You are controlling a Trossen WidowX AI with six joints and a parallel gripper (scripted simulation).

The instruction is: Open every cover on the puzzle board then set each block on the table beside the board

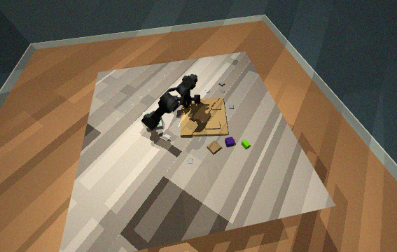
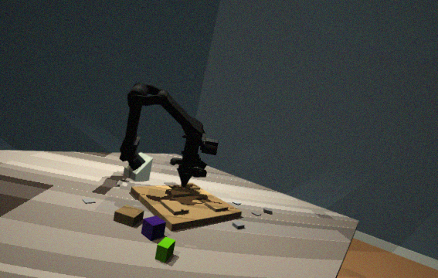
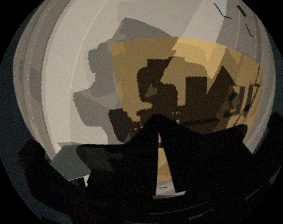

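My gripper tip is now 110 mm short of the tan puzzle board, 60 mm to the left of it and 10 mm above it. From my gripper tip the other things lie so: purple block: 250 mm ahead, 280 mm to the right, 10 mm below; brown block: 160 mm ahead, 300 mm to the right, 10 mm below; green block: 340 mm ahead, 290 mm to the right, 10 mm below.
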